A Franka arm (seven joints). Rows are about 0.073 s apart.
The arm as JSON. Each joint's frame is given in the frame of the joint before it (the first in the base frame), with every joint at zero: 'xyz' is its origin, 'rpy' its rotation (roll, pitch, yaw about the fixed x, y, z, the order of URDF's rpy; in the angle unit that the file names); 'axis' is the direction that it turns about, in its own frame. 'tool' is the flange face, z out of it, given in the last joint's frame.
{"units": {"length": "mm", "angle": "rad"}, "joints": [
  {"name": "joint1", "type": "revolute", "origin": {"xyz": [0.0, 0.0, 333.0], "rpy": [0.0, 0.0, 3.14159]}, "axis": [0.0, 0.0, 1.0]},
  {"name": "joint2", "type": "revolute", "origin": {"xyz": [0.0, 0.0, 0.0], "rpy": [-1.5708, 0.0, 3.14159]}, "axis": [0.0, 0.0, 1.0]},
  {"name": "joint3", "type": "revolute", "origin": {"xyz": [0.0, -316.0, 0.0], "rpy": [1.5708, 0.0, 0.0]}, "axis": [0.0, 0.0, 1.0]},
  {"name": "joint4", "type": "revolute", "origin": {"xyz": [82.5, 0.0, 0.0], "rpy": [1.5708, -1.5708, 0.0]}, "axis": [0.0, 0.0, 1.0]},
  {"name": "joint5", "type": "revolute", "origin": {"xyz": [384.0, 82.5, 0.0], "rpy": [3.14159, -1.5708, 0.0]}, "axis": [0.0, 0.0, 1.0]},
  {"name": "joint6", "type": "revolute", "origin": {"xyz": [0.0, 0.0, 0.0], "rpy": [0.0, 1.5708, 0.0]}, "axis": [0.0, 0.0, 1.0]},
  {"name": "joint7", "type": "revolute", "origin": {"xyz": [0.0, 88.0, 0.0], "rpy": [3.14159, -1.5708, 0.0]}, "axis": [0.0, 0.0, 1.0]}
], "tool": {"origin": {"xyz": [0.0, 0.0, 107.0], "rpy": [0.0, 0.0, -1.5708]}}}
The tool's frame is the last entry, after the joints.
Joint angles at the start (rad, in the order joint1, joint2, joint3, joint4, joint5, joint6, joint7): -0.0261, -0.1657, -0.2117, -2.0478, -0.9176, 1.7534, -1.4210
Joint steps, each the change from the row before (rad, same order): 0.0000, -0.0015, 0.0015, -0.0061, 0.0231, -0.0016, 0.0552; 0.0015, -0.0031, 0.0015, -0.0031, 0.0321, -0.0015, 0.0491; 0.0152, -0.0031, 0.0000, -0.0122, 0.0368, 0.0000, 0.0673; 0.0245, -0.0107, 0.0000, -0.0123, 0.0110, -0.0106, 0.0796; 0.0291, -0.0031, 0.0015, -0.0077, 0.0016, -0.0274, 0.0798; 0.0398, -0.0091, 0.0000, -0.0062, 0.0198, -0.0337, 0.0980; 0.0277, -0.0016, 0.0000, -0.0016, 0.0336, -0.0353, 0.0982; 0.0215, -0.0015, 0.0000, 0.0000, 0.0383, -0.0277, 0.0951; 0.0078, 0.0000, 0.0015, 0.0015, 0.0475, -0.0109, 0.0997; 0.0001, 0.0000, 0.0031, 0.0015, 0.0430, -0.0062, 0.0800; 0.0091, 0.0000, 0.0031, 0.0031, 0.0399, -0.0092, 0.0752
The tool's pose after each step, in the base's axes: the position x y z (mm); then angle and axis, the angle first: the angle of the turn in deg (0 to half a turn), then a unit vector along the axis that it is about. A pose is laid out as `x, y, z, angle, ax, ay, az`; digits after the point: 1 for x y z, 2 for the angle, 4 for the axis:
471.9, -190.9, 527.0, 152.50, 0.7280, 0.5947, -0.3412
471.1, -187.3, 525.0, 152.79, 0.7489, 0.5775, -0.3251
471.5, -177.2, 518.4, 153.15, 0.7705, 0.5590, -0.3064
470.7, -164.9, 516.6, 152.29, 0.7902, 0.5371, -0.2952
470.6, -151.5, 513.3, 151.46, 0.8057, 0.5142, -0.2941
469.4, -133.1, 512.1, 150.93, 0.8273, 0.4843, -0.2846
467.6, -119.5, 508.8, 151.37, 0.8508, 0.4471, -0.2762
465.7, -107.9, 506.1, 152.02, 0.8732, 0.4087, -0.2656
464.8, -100.2, 503.6, 153.02, 0.8976, 0.3643, -0.2483
463.9, -95.3, 501.7, 154.17, 0.9161, 0.3257, -0.2340
463.7, -86.5, 500.7, 155.21, 0.9303, 0.2922, -0.2217

